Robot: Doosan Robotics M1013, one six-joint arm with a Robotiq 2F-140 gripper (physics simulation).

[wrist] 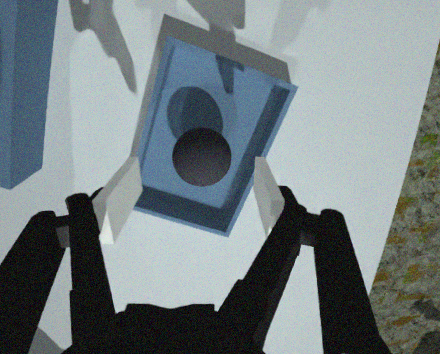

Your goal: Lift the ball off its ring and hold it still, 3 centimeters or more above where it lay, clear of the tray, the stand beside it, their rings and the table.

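Places are measured from the arm's base along level axes (x ahead, y left, z up), in millimetres.
Where they show: gripper, between the fingertips: [197,174].
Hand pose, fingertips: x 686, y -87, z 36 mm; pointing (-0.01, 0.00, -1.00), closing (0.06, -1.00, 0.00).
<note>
Things, the pixels of their centre, and the offset from my fingertips. "*": a spot on its surface instead. Level surfaces: height alone.
- blue tray, a spot on its surface: [182,221] * dy +20, dx -94, dz -64 mm
- tall blue block, a spot on its surface: [29,95] * dy +168, dx +47, dz -60 mm
- white table top, height of its surface: dz -92 mm
The dark, nearly black ball [201,157] lies inside the blue tray [182,221], a little below the middle of the tray in the wrist view. Its ring cannot be made out beneath it. A dark round shadow shows on the tray floor above the ball. My gripper [197,174] is partly open, with its two pale fingertips on the left and right of the ball and a gap on each side. The fingertips overlap the tray's side edges in the view; their height above the tray cannot be told.
A tall blue block [29,95], possibly the stand, is at the left edge. The tray stands on the white table top [350,130]. The table's edge runs down the right side, with a mottled stone-like floor [410,260] beyond. Shadows of the arm fall across the top.
</note>
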